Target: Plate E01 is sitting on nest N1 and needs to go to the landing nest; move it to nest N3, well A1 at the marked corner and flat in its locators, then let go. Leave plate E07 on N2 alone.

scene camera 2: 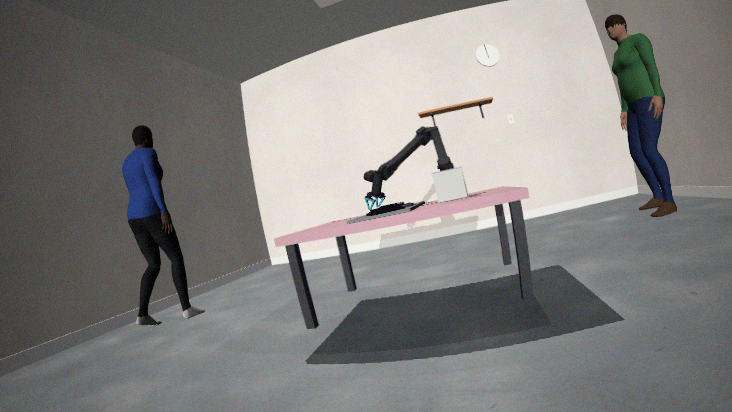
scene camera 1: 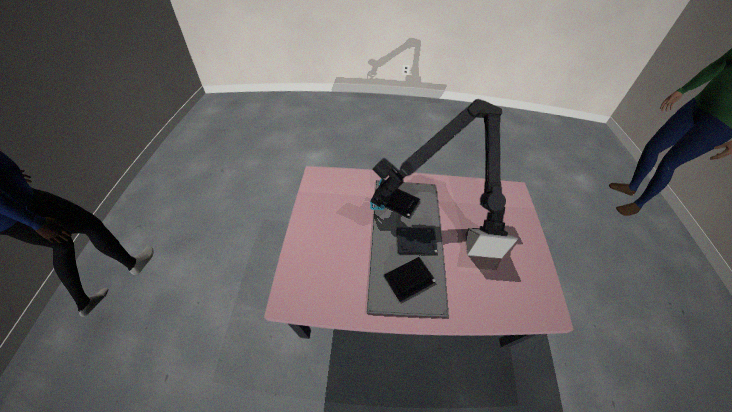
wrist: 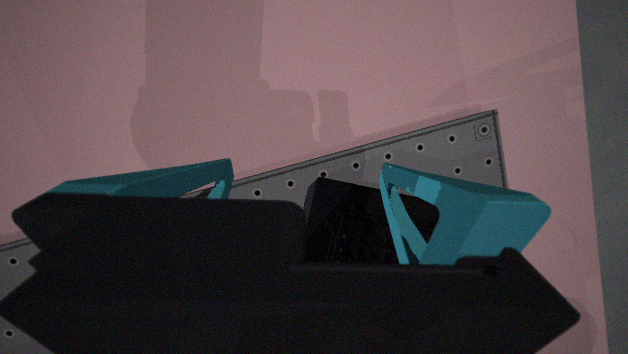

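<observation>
My gripper (scene camera 1: 378, 195) (scene camera 2: 374, 207) (wrist: 307, 170) is open and empty, its teal fingers wide apart above the far end of the grey board. A dark plate on the far nest, apparently E01 (scene camera 1: 407, 203) (wrist: 345, 225), lies under and beside it; in the wrist view the gripper body and right finger hide part of it. The middle dark piece, apparently E07 on N2 (scene camera 1: 416, 241), lies near the board's centre. The near dark piece, apparently nest N3 (scene camera 1: 409, 279), sits turned at an angle. Labels and well A1 are too small to read; small pale marks show at corners.
The grey board (scene camera 1: 381, 301) (wrist: 420, 159), with rows of holes, lies on the pink table (scene camera 1: 317, 266) (scene camera 2: 317, 231). The arm's white base block (scene camera 1: 491, 244) (scene camera 2: 450, 184) stands to the right of the board. Two people stand away from the table.
</observation>
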